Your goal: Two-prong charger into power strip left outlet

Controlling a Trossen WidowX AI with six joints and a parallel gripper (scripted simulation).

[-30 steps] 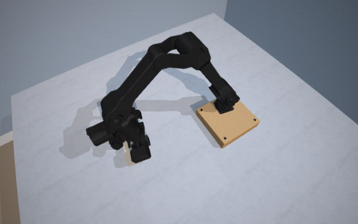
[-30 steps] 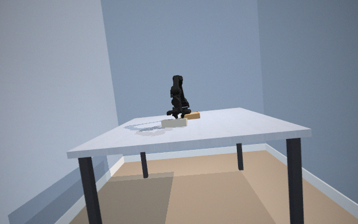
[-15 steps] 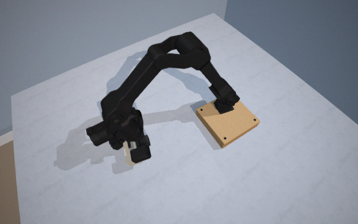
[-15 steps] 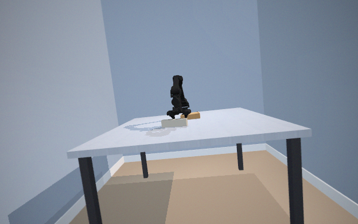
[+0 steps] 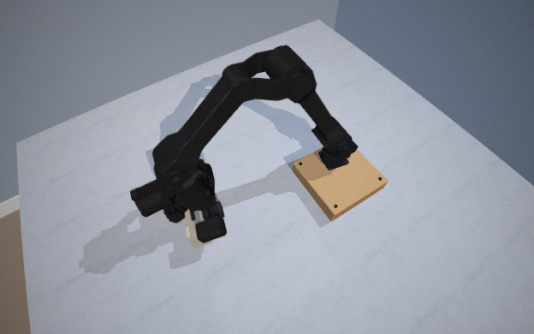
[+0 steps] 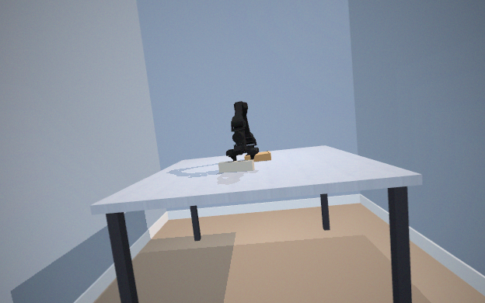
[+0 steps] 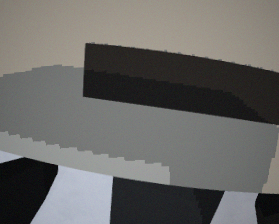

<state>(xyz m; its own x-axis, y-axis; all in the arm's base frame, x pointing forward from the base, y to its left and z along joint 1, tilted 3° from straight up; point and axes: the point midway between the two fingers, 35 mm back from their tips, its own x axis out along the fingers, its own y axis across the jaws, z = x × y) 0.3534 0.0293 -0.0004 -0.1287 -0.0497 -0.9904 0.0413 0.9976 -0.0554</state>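
Now: gripper tip 20 mm short of the charger and 10 mm below it.
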